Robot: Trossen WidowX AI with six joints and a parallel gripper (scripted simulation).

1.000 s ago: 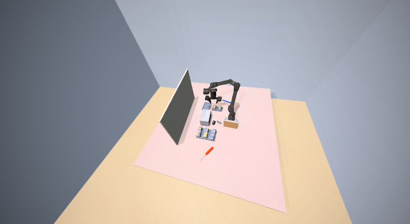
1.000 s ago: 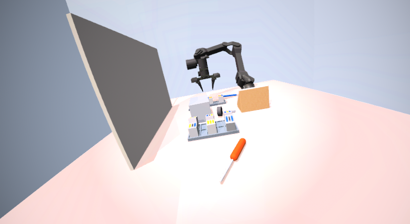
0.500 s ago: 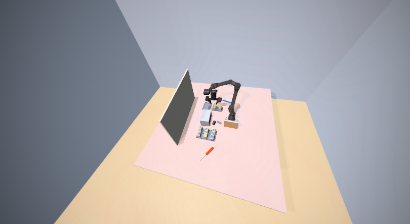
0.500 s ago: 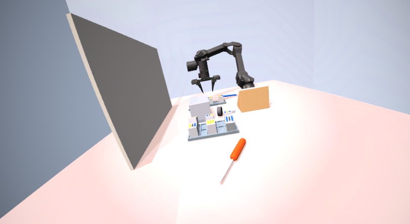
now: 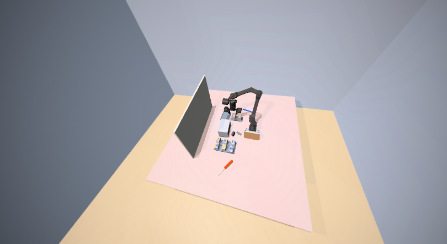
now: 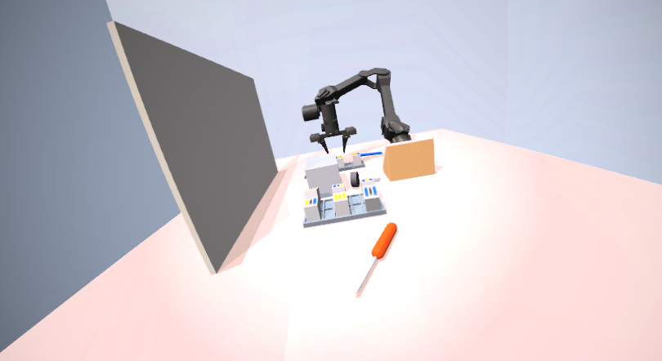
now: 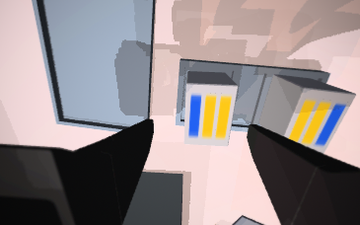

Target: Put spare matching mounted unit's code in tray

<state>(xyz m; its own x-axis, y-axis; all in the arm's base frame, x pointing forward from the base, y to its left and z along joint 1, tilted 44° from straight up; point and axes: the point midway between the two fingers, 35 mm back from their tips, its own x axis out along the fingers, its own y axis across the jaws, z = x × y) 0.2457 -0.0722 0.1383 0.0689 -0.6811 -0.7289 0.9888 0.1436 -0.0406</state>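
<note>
The grey spare block lies 1 cm behind my gripper tip and 2 cm below it. Also, from my gripper tip: grey mounted unit: 3 cm ahead, 20 cm to the left, 1 cm below; grey tray: 10 cm ahead, 1 cm to the right, 6 cm below; rack: 4 cm behind, 1 cm to the right, 6 cm below.
</note>
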